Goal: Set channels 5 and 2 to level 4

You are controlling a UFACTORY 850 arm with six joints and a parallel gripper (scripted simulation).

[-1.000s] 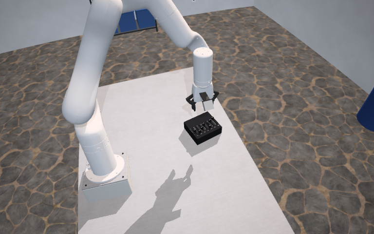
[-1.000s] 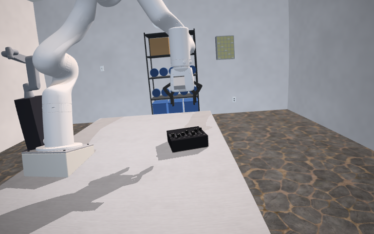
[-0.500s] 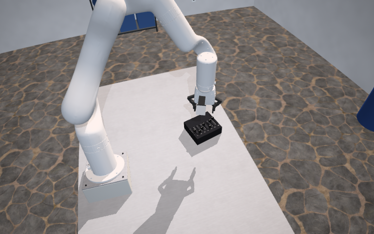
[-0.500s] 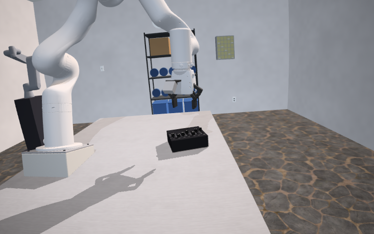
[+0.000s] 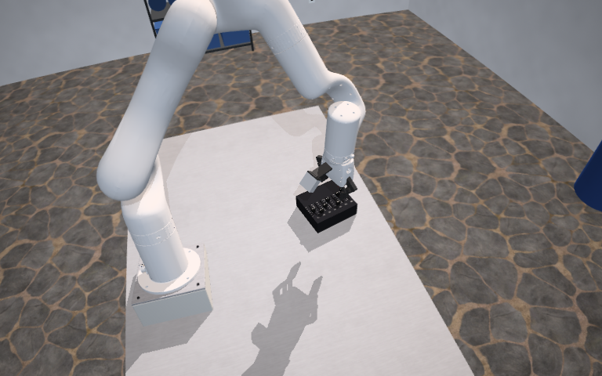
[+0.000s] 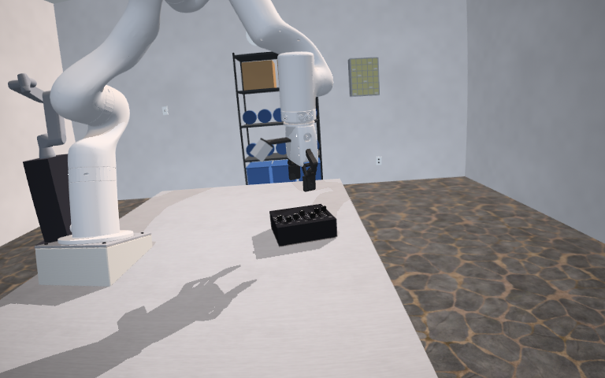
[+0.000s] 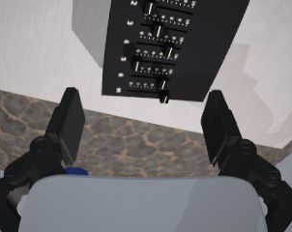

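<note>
The channel 2 fader cap lies 10 cm below my hand and 4 cm behind it. Round my hand: channel 3 fader cap (10 cm below, 2 cm to the left, 2 cm behind); channel 5 fader cap (10 cm below, 2 cm to the left, 2 cm ahead); channel 4 cap (10 cm below, 4 cm to the left, 1 cm behind).
</note>
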